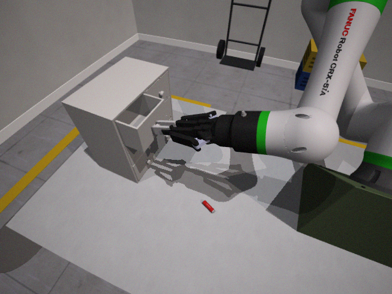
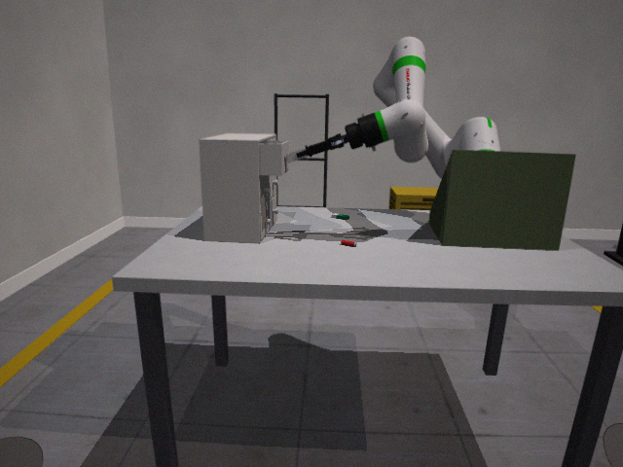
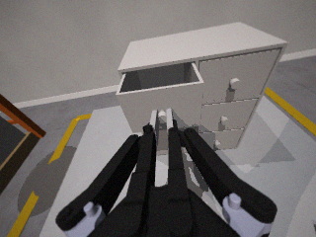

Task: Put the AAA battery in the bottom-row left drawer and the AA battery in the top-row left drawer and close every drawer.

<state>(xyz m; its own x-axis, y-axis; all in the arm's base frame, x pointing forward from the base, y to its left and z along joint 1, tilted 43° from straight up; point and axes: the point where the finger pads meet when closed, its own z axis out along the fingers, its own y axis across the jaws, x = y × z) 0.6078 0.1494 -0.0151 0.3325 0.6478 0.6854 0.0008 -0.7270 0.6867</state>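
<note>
Now: the red battery 170 mm behind my hand, 50 mm to the left of it and 260 mm below it. Round my hand: green-and-white battery: 120 mm behind, 290 mm to the right, 260 mm below; green battery: 180 mm ahead, 20 mm to the right, 260 mm below.
</note>
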